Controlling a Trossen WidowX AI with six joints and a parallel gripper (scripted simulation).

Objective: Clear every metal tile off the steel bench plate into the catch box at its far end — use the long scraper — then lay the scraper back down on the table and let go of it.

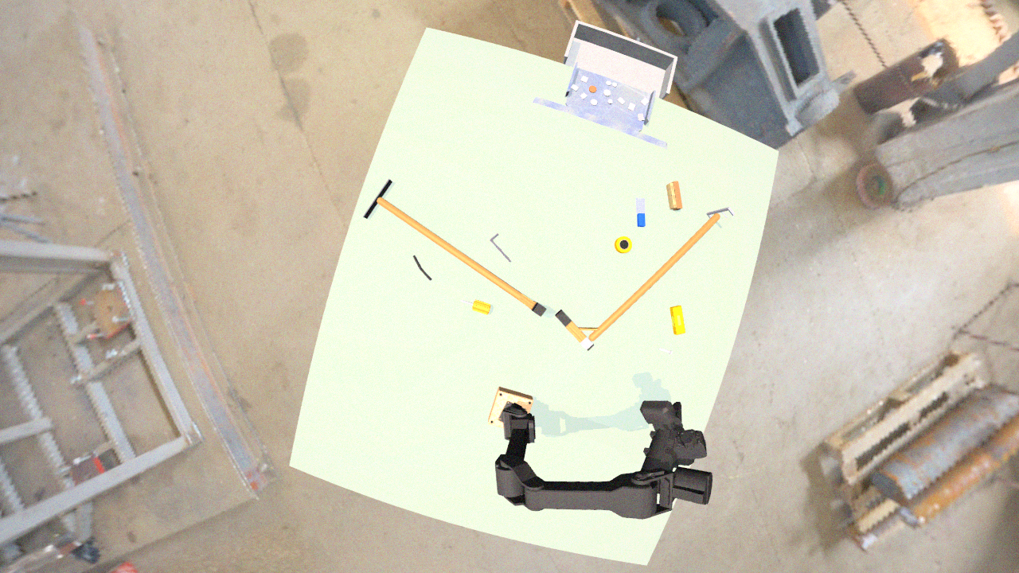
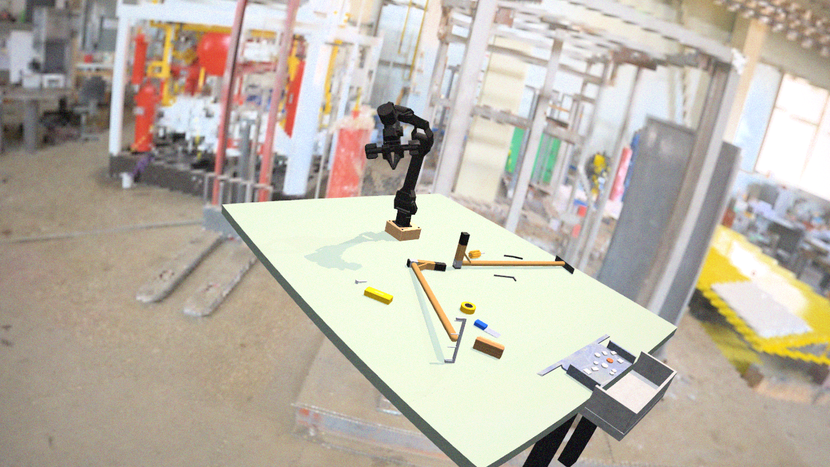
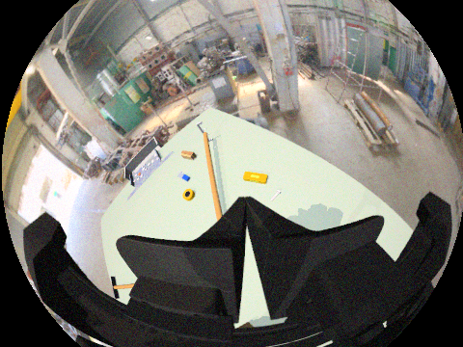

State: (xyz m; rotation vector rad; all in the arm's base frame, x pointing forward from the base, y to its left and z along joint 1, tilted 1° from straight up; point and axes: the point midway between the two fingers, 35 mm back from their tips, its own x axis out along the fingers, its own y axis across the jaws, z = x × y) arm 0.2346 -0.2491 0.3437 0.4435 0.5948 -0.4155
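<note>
The yellow-handled screwdriver is 20 mm behind my gripper tip, 490 mm to the left of it and 350 mm below it. Also, from my gripper tip: yellow tape roll 330 mm ahead, 180 mm to the left, 350 mm below; then yellow block 200 mm ahead, 80 mm to the right, 350 mm below; then blue piece 450 mm ahead, 160 mm to the left, 360 mm below.
</note>
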